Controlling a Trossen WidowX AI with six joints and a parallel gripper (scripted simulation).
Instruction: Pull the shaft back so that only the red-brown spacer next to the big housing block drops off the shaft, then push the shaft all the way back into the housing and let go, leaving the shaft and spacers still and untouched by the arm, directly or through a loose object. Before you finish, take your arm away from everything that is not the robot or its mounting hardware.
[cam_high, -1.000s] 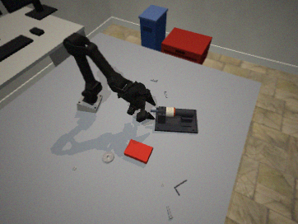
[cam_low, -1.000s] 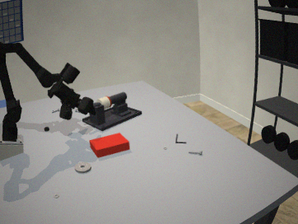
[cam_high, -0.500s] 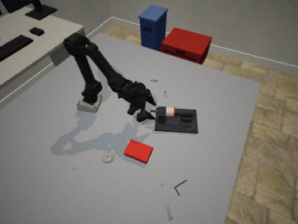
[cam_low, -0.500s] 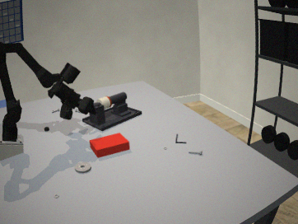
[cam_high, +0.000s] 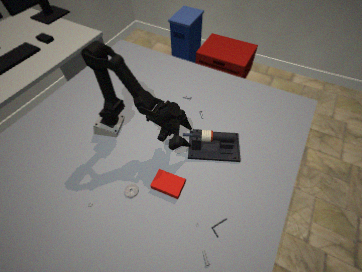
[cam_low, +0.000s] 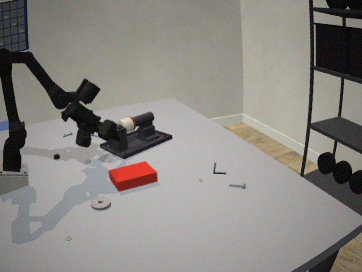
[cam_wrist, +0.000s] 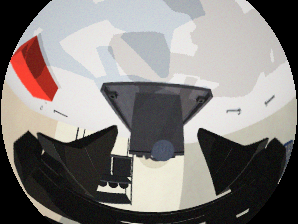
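Right now the shaft is 9 cm ahead of my hand and 2 cm to the left of it. The rest, counted from my hand: red-brown spacer 11 cm ahead, 3 cm to the left; then fixture 12 cm ahead, 3 cm to the left, 3 cm below; then cream spacer 9 cm ahead, 2 cm to the left.
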